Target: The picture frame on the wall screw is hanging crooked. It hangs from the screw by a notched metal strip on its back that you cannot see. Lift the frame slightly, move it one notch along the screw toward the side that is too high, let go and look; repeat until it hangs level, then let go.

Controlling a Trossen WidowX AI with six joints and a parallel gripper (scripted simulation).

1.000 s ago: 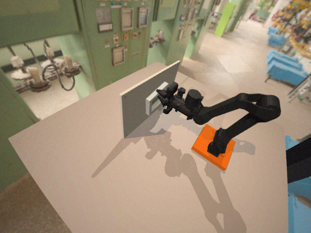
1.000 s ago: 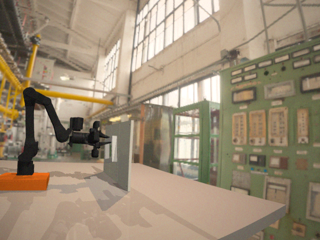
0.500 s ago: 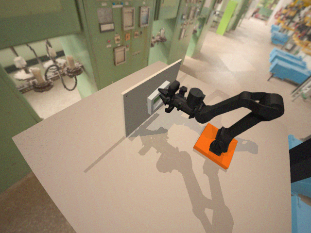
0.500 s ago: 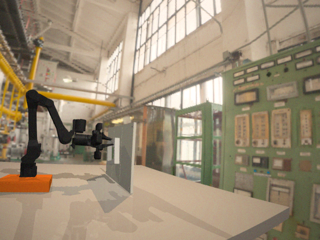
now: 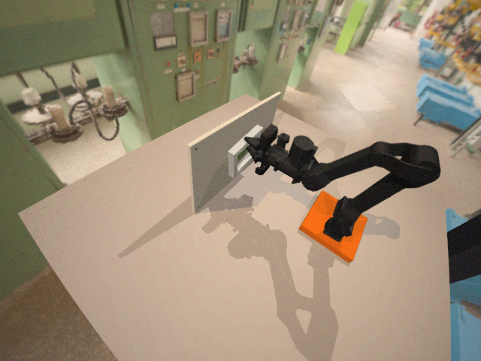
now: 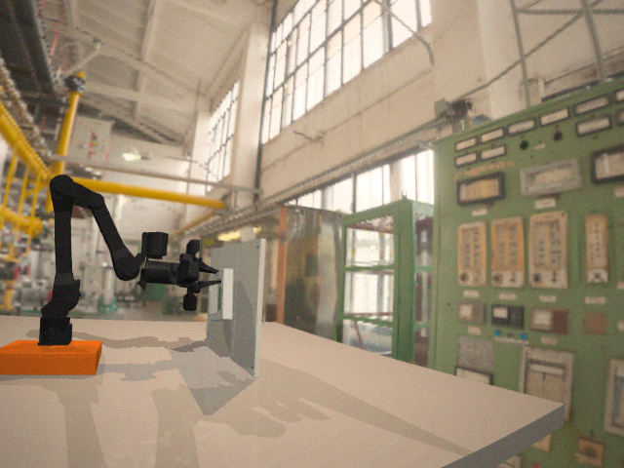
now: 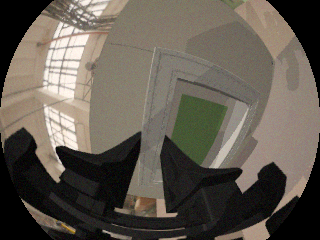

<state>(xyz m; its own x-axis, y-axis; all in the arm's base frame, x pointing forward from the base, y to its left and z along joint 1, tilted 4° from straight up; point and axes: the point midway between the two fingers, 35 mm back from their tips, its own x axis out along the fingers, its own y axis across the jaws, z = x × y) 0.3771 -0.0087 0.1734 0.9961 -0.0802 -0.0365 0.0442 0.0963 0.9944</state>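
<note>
The picture frame is 50 mm below my gripper tip and 10 mm to the right of it. Round my gripper tip: grey wall board (60 mm below, 10 mm to the right, 10 mm ahead).
</note>
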